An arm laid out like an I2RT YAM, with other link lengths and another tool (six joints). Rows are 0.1 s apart.
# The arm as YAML. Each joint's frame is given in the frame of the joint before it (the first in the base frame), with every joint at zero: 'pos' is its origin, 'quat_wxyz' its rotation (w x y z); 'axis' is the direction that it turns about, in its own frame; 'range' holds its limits. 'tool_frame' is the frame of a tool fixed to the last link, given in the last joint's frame.
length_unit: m
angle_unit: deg
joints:
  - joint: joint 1
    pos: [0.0, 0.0, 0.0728]
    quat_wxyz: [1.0, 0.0, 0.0, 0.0]
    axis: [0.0, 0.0, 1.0]
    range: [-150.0, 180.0]
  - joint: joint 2
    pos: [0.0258, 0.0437, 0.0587]
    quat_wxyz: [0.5, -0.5, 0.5, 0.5]
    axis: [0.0, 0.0, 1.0]
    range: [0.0, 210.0]
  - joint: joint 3
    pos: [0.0, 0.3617, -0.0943]
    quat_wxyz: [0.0, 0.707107, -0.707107, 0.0]
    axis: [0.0, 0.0, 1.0]
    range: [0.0, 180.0]
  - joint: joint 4
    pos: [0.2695, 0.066, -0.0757]
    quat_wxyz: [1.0, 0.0, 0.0, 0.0]
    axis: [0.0, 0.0, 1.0]
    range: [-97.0, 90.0]
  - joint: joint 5
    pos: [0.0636, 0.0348, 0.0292]
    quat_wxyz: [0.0, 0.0, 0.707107, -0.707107]
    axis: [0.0, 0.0, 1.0]
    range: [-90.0, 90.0]
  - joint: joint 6
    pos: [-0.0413, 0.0, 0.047]
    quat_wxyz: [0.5, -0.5, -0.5, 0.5]
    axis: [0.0, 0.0, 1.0]
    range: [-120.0, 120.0]
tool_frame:
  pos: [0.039, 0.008, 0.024]
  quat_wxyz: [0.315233, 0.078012, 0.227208, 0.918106]
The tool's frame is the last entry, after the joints.
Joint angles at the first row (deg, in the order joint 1, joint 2, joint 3, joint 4, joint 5, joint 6):
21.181 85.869 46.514 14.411 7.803 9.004
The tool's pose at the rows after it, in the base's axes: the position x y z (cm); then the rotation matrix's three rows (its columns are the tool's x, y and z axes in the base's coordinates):
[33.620 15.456 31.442], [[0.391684 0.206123 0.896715], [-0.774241 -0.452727 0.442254], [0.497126 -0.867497 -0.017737]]
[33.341 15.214 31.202], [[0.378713 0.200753 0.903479], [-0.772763 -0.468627 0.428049], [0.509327 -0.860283 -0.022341]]
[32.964 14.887 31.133], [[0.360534 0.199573 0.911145], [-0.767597 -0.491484 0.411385], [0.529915 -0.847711 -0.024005]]
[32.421 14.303 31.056], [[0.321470 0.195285 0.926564], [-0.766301 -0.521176 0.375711], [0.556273 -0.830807 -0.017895]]
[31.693 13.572 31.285], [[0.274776 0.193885 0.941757], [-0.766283 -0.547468 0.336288], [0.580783 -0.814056 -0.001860]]
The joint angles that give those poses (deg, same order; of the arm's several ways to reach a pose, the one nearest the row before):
21.160 85.661 45.740 14.752 8.807 8.795
21.176 85.180 44.933 14.941 9.976 8.423
21.176 84.326 44.142 15.026 11.489 7.589
21.135 82.980 42.755 15.643 14.188 6.859
21.002 80.995 41.333 16.169 16.956 6.203

